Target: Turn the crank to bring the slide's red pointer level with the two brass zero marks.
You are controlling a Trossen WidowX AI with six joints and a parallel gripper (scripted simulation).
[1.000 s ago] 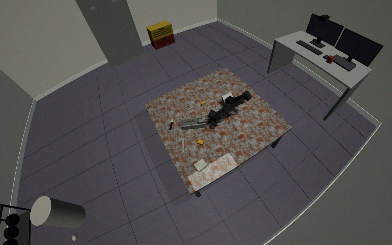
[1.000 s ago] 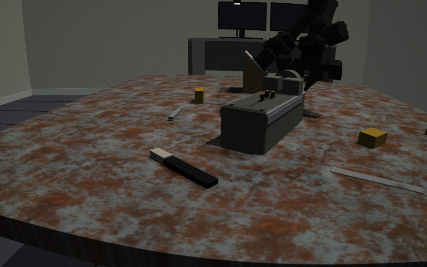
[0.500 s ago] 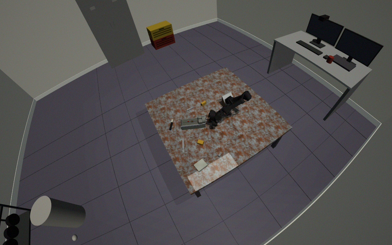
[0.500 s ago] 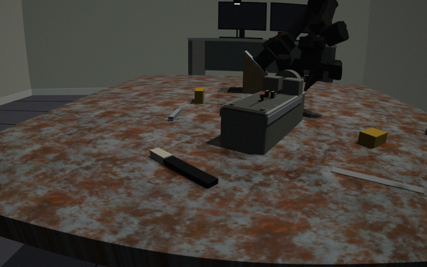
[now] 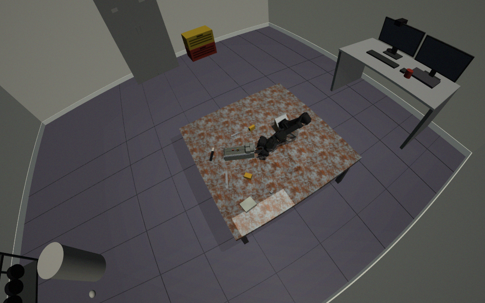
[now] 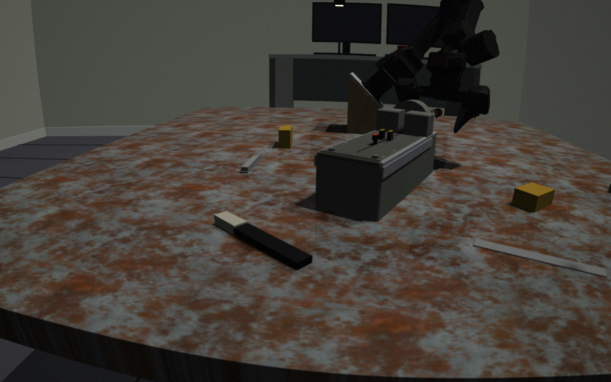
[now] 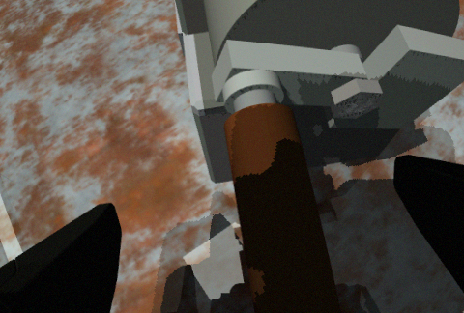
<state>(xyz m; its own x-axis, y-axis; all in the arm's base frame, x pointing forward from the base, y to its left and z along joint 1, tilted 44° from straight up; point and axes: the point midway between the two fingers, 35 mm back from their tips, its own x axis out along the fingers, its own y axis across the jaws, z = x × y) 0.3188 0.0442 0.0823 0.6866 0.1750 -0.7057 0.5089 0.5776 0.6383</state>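
Now: gripper tip 1 cm past the brown crank handle, 1 cm to the right of it and 3 cm below it. Round my gripper tip: red pointer (16 cm ahead, 13 cm to the right, 1 cm above); small grey bar (2 cm ahead, 33 cm to the right, 7 cm below); grey strip (35 cm ahead, 4 cm to the left, 7 cm below).
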